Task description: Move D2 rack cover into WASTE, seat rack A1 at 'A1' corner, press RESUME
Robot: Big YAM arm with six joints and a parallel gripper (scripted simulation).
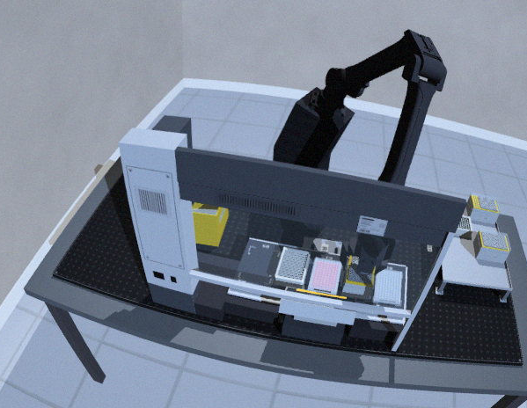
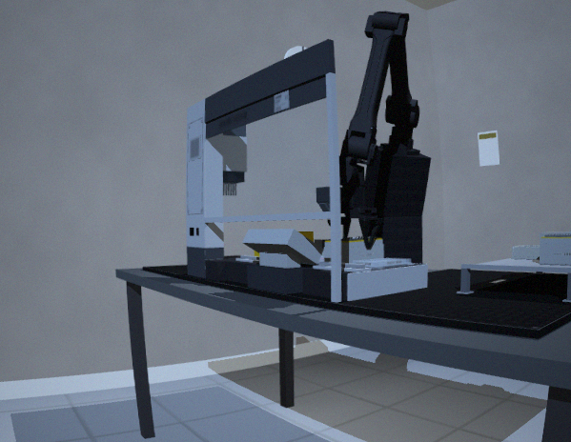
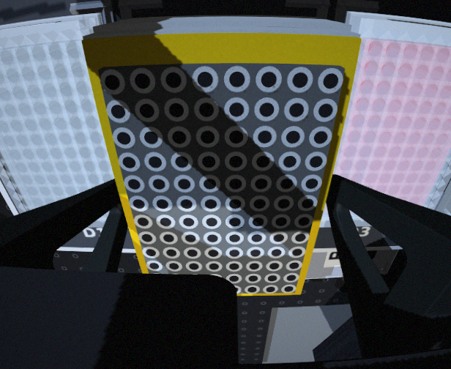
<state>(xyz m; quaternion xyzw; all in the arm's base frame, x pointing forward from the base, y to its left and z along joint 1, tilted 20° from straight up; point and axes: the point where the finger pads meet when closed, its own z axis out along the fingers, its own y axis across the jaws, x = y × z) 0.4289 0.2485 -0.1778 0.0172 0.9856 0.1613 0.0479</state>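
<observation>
The tip rack lies 1 cm to the left of my hand and 1 cm ahead of it. From my hand the other things lie so: pink plate (10 cm to the right, 4 cm below, 1 cm ahead); reservoir W06 (20 cm to the right, 4 cm below); clear plate (10 cm to the left, 4 cm below, 1 cm ahead).
</observation>
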